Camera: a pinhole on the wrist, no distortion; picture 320 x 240 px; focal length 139.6 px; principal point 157.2 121.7 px. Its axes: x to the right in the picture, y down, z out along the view. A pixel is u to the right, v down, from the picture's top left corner.
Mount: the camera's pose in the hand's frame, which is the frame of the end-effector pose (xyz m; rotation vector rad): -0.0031 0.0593 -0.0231 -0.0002 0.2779 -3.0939
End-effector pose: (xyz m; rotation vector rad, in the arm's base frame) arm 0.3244 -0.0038 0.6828 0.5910 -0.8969 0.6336
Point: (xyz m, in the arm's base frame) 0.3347 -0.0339 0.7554
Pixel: 61 218
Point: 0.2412 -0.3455 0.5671
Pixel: 267 217
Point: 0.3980 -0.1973 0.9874
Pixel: 45 186
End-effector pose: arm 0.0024 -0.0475 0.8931 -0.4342 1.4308 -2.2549
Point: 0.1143 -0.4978 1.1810
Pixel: 121 131
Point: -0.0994 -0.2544 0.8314
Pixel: outside the picture
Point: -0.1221 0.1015 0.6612
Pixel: behind the camera
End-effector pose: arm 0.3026 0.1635 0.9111 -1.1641 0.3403 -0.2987
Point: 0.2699 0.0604 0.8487
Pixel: behind the camera
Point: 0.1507 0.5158 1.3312
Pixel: 258 195
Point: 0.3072 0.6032 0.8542
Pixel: 221 29
